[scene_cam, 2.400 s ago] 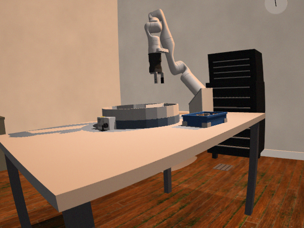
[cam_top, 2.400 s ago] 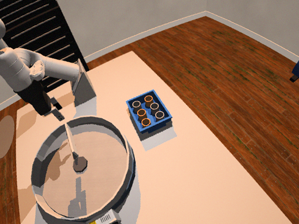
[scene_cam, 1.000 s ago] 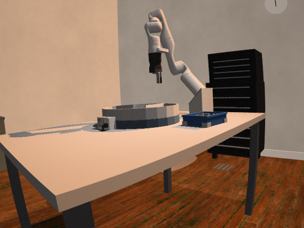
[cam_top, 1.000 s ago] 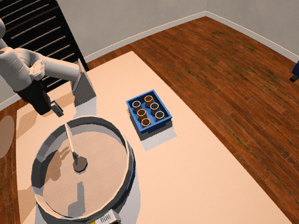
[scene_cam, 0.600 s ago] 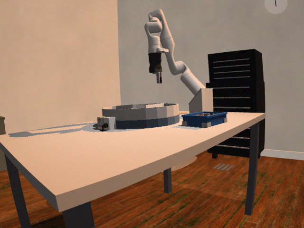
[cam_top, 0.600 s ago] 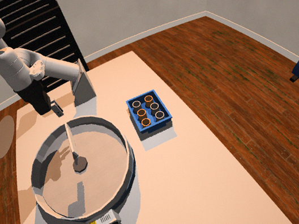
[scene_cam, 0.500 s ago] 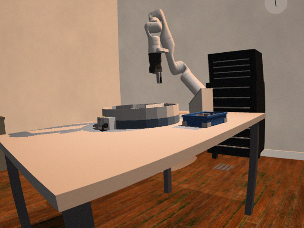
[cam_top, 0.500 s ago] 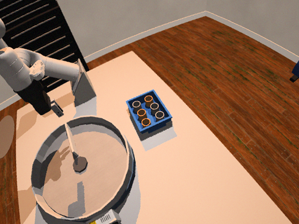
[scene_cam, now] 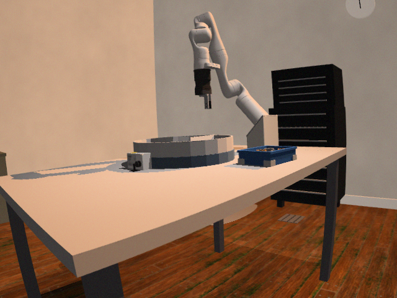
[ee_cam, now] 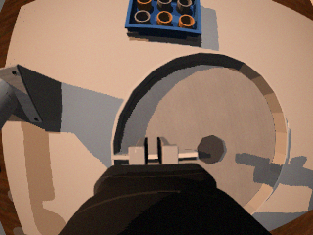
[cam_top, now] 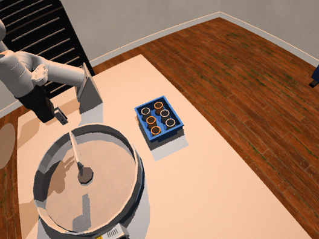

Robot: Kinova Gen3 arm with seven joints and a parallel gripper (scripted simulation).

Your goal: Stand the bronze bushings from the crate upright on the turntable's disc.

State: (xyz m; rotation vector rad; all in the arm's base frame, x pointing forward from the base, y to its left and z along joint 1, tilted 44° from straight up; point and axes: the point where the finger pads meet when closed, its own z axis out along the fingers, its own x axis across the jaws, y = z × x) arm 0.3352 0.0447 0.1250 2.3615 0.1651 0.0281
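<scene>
Now: the blue crate 320 mm to the left of my hand, 210 mm below it and 10 mm ahead of it. Also, from my hand: turntable disc (180 mm below, 130 mm ahead, 20 mm to the right).
</scene>
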